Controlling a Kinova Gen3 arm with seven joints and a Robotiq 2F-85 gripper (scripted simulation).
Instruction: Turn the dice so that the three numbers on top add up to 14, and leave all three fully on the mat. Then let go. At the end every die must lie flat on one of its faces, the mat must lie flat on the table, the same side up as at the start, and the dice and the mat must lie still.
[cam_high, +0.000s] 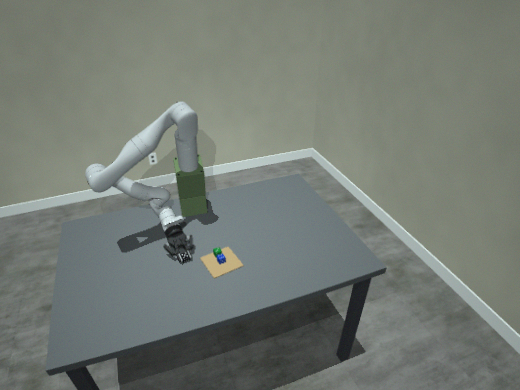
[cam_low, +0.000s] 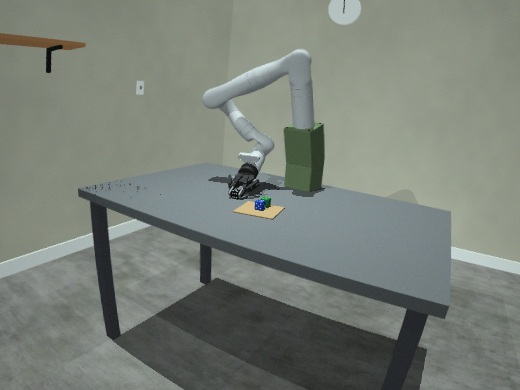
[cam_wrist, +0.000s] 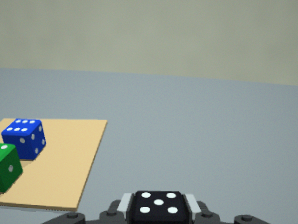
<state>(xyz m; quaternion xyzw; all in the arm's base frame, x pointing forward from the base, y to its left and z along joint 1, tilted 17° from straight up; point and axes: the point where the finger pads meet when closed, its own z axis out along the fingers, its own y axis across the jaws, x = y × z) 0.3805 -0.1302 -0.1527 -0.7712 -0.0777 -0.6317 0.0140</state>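
Now: hand 140 mm to the right of the green die and 20 mm short of it. Also, from my hand: tan mat: 140 mm to the left, 70 mm ahead, 20 mm below; black die: right at my hand; blue die: 140 mm to the left, 70 mm ahead.
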